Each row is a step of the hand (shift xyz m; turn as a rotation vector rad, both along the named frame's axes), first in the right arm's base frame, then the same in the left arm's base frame.
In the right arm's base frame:
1: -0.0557 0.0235 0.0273 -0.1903 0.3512 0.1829
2: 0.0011 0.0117 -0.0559 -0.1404 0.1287 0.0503
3: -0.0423 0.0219 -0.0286 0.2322 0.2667 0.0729
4: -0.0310 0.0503 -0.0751 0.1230 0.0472 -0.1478
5: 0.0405 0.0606 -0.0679 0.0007 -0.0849 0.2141
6: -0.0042 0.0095 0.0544 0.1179 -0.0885 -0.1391
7: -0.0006 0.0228 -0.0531 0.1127 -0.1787 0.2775
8: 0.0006 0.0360 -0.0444 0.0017 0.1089 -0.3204
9: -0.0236 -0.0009 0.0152 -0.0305 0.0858 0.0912
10: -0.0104 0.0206 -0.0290 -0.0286 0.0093 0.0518
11: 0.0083 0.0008 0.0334 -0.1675 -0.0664 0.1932
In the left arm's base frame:
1: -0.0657 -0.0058 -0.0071 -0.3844 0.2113 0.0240
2: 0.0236 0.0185 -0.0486 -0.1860 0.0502 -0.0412
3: -0.0271 0.0059 -0.0481 0.0257 0.3267 0.1516
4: -0.0076 0.0424 -0.0853 0.1463 0.1138 -0.0696
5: 0.0385 0.0806 -0.0441 -0.0697 -0.1050 0.1928
6: -0.0343 -0.0006 0.0435 0.1960 -0.0115 -0.0505
7: 0.0162 0.0274 -0.0482 0.0235 -0.1511 0.3135
8: 0.0072 0.0386 -0.0415 0.1141 0.1420 -0.2852
9: -0.0250 -0.0127 0.0012 -0.1049 0.0520 0.0538
10: -0.0022 0.0181 -0.0323 -0.0513 -0.0106 0.0290
11: -0.0107 -0.0003 0.0327 -0.1943 -0.1558 0.0881

